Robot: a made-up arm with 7 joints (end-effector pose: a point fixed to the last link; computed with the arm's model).
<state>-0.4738 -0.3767 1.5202 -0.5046 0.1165 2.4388 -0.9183</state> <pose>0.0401 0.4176 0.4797 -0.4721 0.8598 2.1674</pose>
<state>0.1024 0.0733 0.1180 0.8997 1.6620 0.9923 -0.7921</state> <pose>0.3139 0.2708 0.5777 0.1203 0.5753 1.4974</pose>
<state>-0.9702 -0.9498 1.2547 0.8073 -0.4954 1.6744 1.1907</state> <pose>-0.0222 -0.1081 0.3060 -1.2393 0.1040 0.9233</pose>
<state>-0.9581 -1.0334 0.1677 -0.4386 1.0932 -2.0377 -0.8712</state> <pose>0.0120 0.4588 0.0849 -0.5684 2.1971 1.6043</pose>
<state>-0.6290 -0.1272 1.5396 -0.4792 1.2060 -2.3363 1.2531</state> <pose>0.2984 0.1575 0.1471 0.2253 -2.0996 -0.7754</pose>
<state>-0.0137 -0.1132 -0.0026 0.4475 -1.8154 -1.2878 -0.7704</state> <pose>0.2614 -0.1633 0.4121 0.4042 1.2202 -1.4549</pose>
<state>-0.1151 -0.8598 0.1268 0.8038 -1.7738 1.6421 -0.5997</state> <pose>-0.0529 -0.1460 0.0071 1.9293 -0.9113 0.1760</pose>
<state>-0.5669 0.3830 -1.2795 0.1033 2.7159 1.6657 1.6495</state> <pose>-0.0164 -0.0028 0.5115 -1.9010 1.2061 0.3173</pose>
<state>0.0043 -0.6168 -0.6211 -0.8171 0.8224 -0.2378 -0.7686</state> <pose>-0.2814 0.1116 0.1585 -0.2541 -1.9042 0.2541</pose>
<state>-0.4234 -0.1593 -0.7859 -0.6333 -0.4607 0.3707 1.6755</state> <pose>-0.0490 0.0156 0.1428 0.3333 0.4005 1.2538</pose>
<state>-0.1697 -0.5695 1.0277 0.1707 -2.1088 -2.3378 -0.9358</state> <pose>0.3875 0.0819 0.4860 -0.7093 0.6102 -1.5691</pose>
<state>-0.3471 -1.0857 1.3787 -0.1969 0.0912 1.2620 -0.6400</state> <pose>-0.2619 0.0772 0.3440 -1.5670 -0.5355 2.0505</pose>
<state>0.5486 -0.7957 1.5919 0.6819 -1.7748 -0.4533 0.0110</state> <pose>0.0154 0.2750 0.4400 -0.1210 0.0248 -0.8453</pose>
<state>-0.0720 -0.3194 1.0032 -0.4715 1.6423 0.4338 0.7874</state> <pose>-0.1206 0.1198 0.0966 -2.8195 -0.2971 -0.5762</pose>
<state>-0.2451 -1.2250 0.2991 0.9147 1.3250 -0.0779 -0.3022</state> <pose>-0.2807 0.1035 0.2678 -1.6114 -0.7014 1.2566</pose>
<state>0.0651 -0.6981 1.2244 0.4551 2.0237 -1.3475 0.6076</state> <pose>0.0804 -0.0954 0.0500 -2.1106 -1.9212 -0.2329</pose>
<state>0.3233 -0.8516 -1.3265 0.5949 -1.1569 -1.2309 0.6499</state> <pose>0.3632 0.0636 0.1912 -0.3255 -3.0300 0.3288</pose>
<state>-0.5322 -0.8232 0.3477 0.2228 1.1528 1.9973 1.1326</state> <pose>-0.0414 0.2270 0.4283 -2.7104 1.0335 0.8864</pose>
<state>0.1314 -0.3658 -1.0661 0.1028 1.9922 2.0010 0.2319</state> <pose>0.1841 0.1973 0.5915 -0.9564 0.6382 2.4617</pose>
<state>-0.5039 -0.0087 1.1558 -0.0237 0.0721 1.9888 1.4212</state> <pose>0.1049 0.0755 0.4698 -1.8106 1.3363 1.0457</pose>
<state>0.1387 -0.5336 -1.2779 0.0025 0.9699 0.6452 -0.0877</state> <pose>0.0546 -0.1571 0.4629 0.3748 -0.3308 1.2245</pose>
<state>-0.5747 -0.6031 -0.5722 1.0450 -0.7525 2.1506 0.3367</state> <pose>0.2209 0.0428 0.0327 1.8729 -0.4727 2.0915</pose>
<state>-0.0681 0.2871 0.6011 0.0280 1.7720 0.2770 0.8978</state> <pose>-0.0343 0.3340 0.2698 -2.2304 0.9562 -0.3270</pose>
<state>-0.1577 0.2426 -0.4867 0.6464 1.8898 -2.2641 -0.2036</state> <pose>0.1896 0.4823 0.2601 -1.0082 -0.9074 -1.5166</pose>
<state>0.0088 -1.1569 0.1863 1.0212 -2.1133 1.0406 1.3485</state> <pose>-0.0884 -0.0412 0.2264 1.3166 1.1229 1.0402</pose>
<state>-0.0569 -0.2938 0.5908 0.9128 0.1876 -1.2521 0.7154</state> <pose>0.1955 0.3872 0.2770 -0.6337 0.8382 -1.5759</pose>
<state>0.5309 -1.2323 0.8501 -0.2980 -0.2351 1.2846 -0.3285</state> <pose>0.1491 0.1245 0.5556 -0.2991 0.2197 2.5516</pose>
